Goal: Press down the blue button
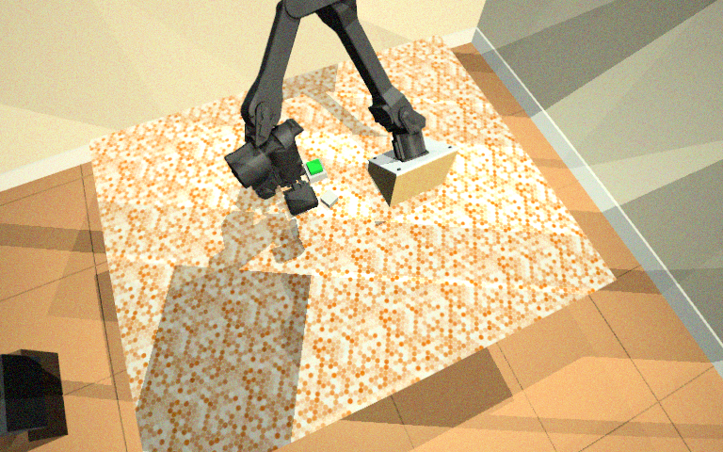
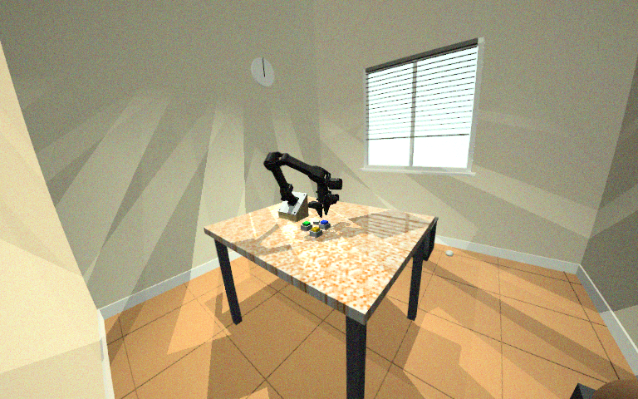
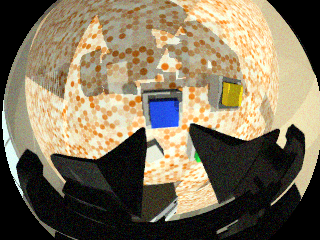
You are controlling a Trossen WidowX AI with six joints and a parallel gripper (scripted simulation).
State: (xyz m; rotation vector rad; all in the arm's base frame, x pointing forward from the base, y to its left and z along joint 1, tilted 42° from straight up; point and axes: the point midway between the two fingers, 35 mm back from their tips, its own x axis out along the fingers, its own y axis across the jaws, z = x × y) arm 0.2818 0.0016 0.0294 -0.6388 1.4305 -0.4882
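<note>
My gripper tip is 3 cm above the blue button. Round my gripper tip: small grey block: 7 cm behind, 6 cm below, 2 cm to the left; then yellow button: 10 cm to the right, 3 cm below, 3 cm ahead; then green button: 7 cm to the right, 6 cm behind, 3 cm below.
</note>
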